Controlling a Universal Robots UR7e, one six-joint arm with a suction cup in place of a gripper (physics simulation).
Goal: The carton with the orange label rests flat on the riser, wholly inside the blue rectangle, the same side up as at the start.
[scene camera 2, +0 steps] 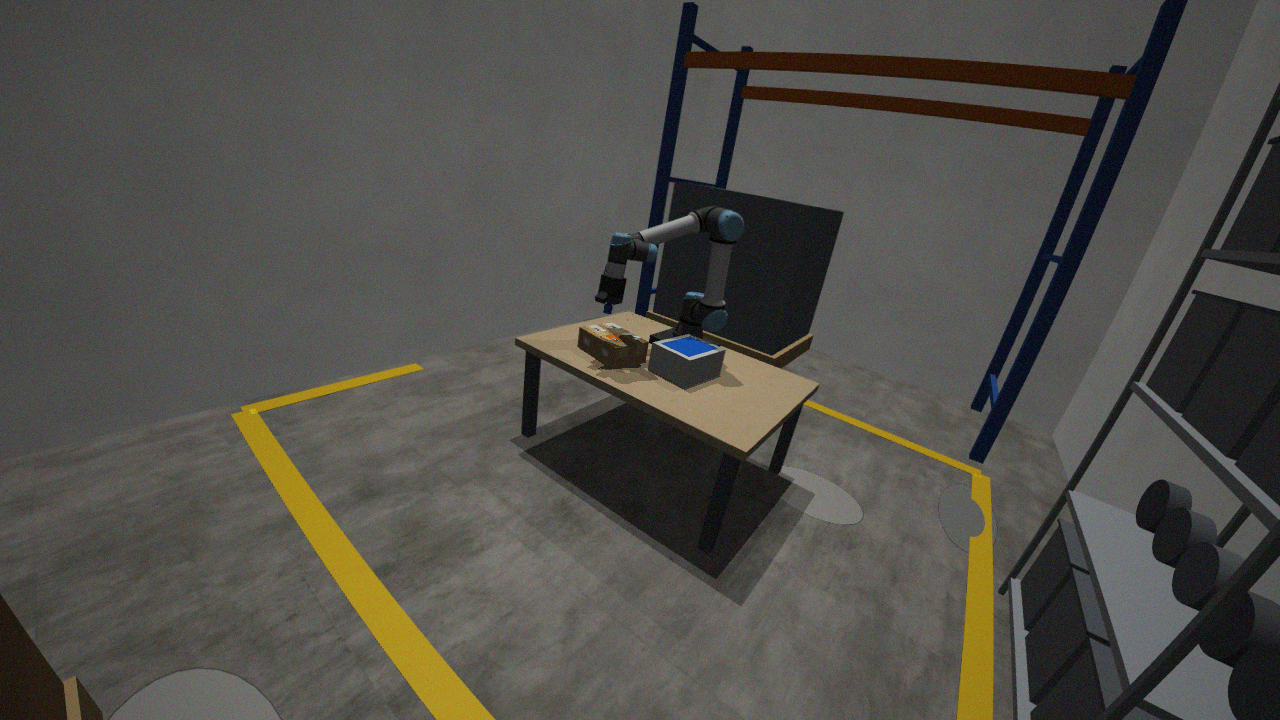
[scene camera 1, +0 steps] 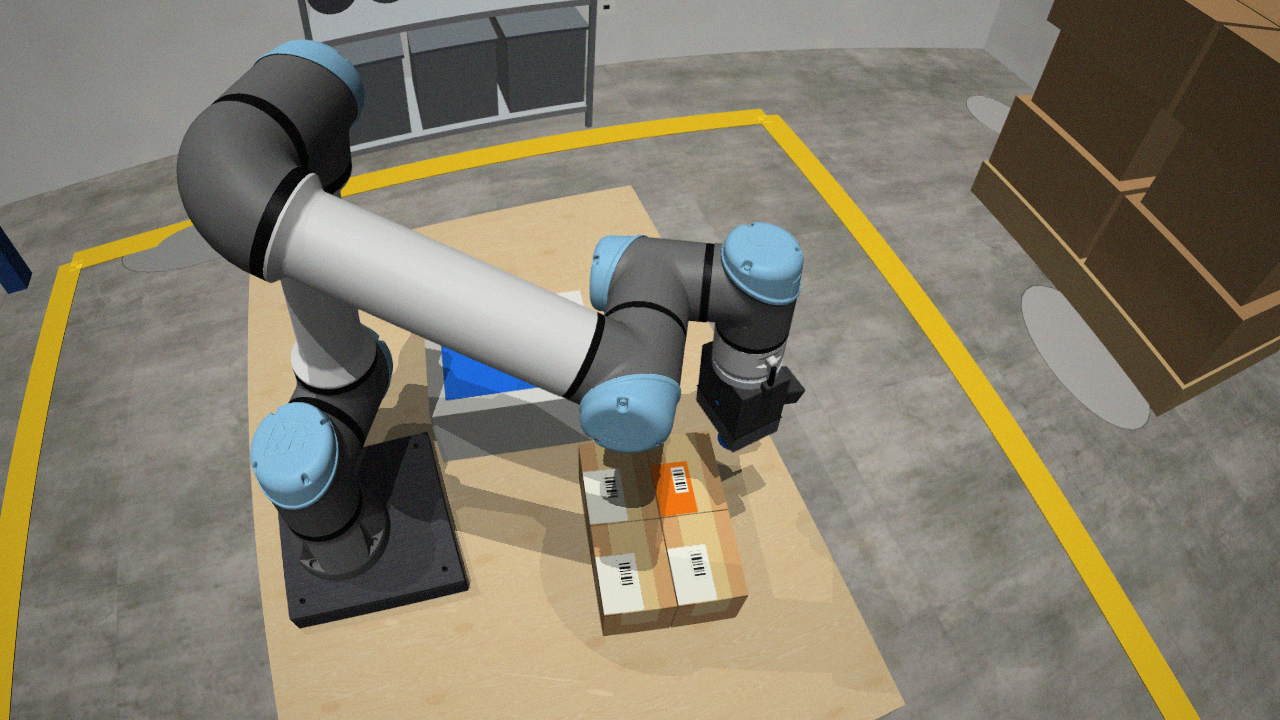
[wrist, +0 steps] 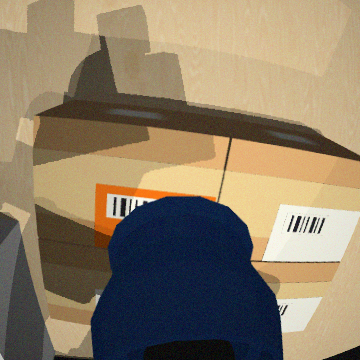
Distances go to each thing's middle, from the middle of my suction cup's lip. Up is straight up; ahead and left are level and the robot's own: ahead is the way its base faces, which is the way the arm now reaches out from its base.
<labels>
I see my suction cup 17 cm past the grey riser (scene camera 1: 475, 410), 31 cm to the right of it and 16 cm above it.
</labels>
